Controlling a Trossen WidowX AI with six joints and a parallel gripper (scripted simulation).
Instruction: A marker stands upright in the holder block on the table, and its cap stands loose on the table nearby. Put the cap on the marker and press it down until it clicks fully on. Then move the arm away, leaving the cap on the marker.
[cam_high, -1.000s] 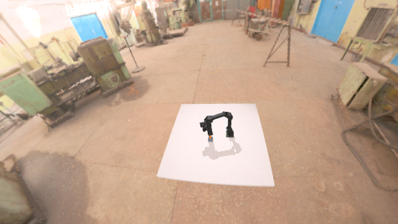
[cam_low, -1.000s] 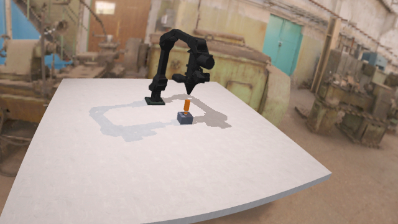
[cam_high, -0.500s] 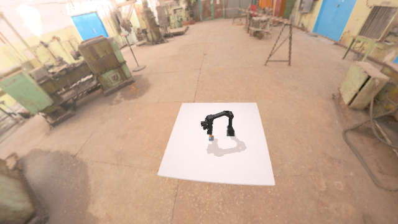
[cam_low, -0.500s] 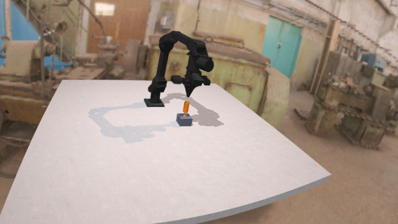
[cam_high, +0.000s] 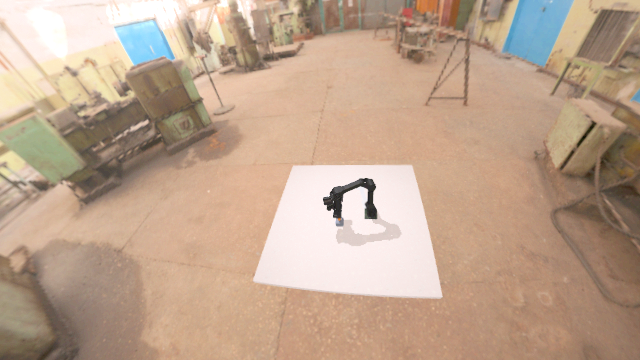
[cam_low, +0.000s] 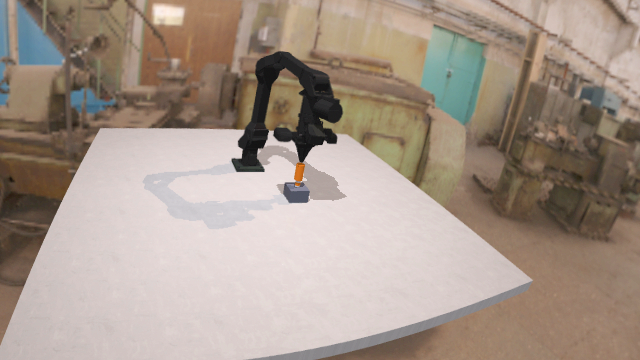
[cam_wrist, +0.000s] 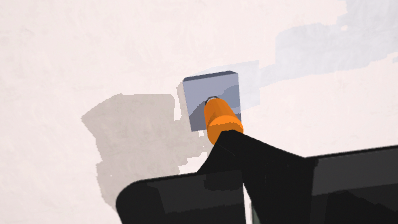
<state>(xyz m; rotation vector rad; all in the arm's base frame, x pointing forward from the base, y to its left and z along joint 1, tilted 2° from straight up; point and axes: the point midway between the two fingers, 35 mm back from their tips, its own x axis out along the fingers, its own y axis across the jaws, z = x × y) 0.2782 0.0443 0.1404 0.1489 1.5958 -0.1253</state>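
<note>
Now: gripper tip 3 cm above the orange cap. From my gripper tip the other things lie so: grey-blue holder block 10 cm below.
</note>
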